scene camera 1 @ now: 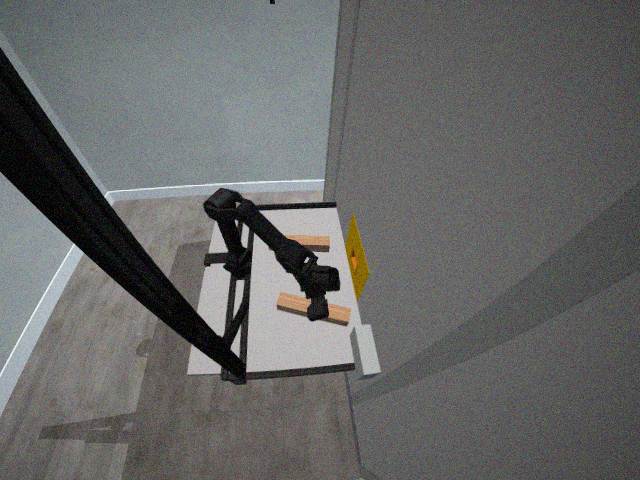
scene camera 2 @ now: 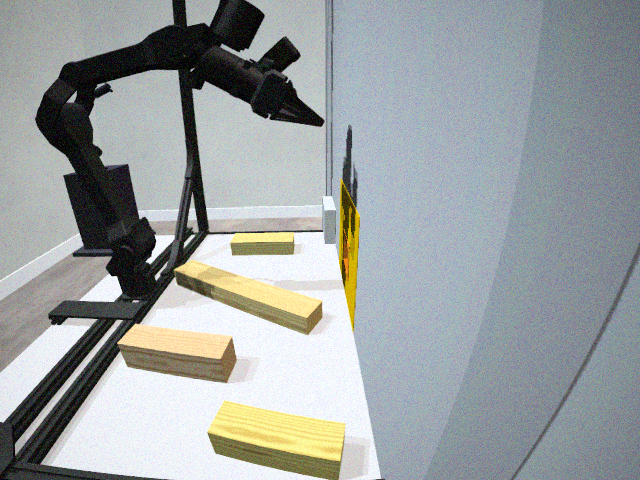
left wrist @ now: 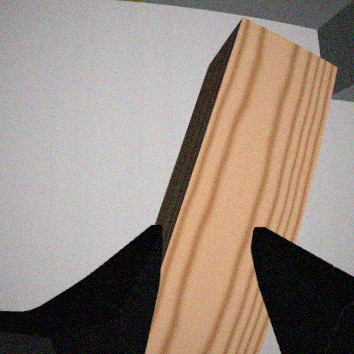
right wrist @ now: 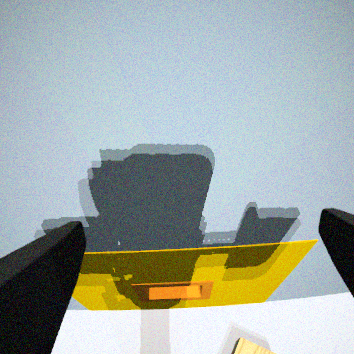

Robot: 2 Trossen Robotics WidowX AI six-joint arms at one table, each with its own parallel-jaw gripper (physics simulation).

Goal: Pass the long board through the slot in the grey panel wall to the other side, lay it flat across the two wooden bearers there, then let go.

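Frame: origin at the left arm's base, x ahead, y left, z up, level; centimetres.
Where they show: left gripper, fingertip midpoint: (left wrist: 206,236); right gripper, fingertip midpoint: (scene camera 2: 322,123) (right wrist: 203,226); left arm's base at its link origin: (scene camera 1: 240,272); right arm's base at its link origin: (scene camera 2: 139,291).
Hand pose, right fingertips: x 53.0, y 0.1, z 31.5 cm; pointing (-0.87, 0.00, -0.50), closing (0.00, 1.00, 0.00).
Note:
Things, the pixels of their centre, and the offset from my right fingertips. "*": a spot on its surface instead.
- long board at the middle of its body: (left wrist: 190,310) (scene camera 1: 313,309) dx -26.3, dy -17.3, dz -31.1 cm
- slot at a spot on its surface: (right wrist: 175,292) * dx -5.3, dy -1.9, dz -27.1 cm
- yellow plate at a spot on its surface: (scene camera 2: 354,289) * dx -4.7, dy +10.1, dz -24.9 cm
- long slanted piece at the middle of its body: (scene camera 2: 239,292) dx +16.5, dy +0.0, dz -31.5 cm
- reddish block at the middle of its body: (scene camera 2: 177,352) dx +22.8, dy +17.8, dz -30.9 cm
- wooden piece at the middle of its body: (scene camera 1: 299,243) dx -29.6, dy +12.7, dz -31.1 cm
- pale box at the middle of its body: (scene camera 1: 379,347) dx -8.3, dy -34.3, dz -23.9 cm
The long board (scene camera 1: 338,314) (left wrist: 235,165) lies at a slant on the table in scene camera 1. My left gripper (scene camera 1: 317,310) (left wrist: 206,236) is shut on it: one finger is at its dark side, the other overlaps its top edge. The fingertips are hidden in scene camera 1. The slot (scene camera 1: 354,259) (right wrist: 175,292) is an orange-edged opening in a yellow plate (scene camera 2: 354,289) on the panel wall (scene camera 2: 439,180). My right gripper (scene camera 2: 320,122) (right wrist: 203,226) is open and empty, high near the wall above the plate. Which wooden pieces in scene camera 2 are the bearers, I cannot tell.
In scene camera 2 lie a long slanted piece (scene camera 2: 253,297), a reddish block (scene camera 2: 178,353), and yellow blocks at the front (scene camera 2: 276,439) and back (scene camera 2: 262,243). Another wooden piece (scene camera 1: 316,242) lies behind the left arm. A pale box (scene camera 1: 367,351) stands by the wall.

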